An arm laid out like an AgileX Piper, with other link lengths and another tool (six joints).
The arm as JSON. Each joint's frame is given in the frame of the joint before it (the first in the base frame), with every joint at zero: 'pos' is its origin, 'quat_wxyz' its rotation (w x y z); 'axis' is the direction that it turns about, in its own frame. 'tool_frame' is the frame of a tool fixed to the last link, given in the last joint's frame.
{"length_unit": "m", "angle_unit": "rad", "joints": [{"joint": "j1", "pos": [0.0, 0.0, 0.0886], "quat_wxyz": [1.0, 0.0, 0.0, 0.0], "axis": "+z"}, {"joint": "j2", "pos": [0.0, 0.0, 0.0], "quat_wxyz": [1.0, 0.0, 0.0, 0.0], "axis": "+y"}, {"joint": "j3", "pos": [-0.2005, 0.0, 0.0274], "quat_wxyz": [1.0, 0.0, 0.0, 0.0], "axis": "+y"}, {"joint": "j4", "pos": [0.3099, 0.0, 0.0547], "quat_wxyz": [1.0, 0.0, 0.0, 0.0], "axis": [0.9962, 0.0, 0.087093]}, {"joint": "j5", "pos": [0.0, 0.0, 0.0], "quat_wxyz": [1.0, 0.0, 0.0, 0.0], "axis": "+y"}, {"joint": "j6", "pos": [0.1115, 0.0, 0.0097], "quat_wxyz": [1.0, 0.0, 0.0, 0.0], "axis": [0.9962, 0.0, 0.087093]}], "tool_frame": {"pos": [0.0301, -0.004, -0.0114], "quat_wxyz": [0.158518, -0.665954, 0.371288, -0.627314]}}
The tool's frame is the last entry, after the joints.
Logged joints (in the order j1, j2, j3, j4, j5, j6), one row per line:
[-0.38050, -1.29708, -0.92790, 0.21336, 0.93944, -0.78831]
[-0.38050, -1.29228, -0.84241, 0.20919, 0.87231, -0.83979]
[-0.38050, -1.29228, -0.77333, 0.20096, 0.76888, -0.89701]
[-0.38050, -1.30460, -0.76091, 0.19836, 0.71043, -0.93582]
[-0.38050, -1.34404, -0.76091, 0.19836, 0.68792, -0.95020]
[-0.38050, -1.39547, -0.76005, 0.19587, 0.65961, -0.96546]
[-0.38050, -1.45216, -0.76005, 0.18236, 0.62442, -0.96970]
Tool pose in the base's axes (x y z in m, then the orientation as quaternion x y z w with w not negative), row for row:
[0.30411, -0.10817, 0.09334, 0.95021, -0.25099, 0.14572, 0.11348]
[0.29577, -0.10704, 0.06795, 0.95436, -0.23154, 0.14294, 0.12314]
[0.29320, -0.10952, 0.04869, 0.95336, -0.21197, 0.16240, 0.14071]
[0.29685, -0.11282, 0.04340, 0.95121, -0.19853, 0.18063, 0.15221]
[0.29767, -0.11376, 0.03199, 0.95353, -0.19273, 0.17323, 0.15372]
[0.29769, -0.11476, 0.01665, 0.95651, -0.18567, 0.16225, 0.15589]
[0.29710, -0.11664, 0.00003, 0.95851, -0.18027, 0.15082, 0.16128]
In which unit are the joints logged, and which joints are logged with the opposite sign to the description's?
The joints are logged in radians. Opposite sign: j2.
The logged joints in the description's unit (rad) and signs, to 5 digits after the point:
[-0.38050, 1.29708, -0.92790, 0.21336, 0.93944, -0.78831]
[-0.38050, 1.29228, -0.84241, 0.20919, 0.87231, -0.83979]
[-0.38050, 1.29228, -0.77333, 0.20096, 0.76888, -0.89701]
[-0.38050, 1.30460, -0.76091, 0.19836, 0.71043, -0.93582]
[-0.38050, 1.34404, -0.76091, 0.19836, 0.68792, -0.95020]
[-0.38050, 1.39547, -0.76005, 0.19587, 0.65961, -0.96546]
[-0.38050, 1.45216, -0.76005, 0.18236, 0.62442, -0.96970]

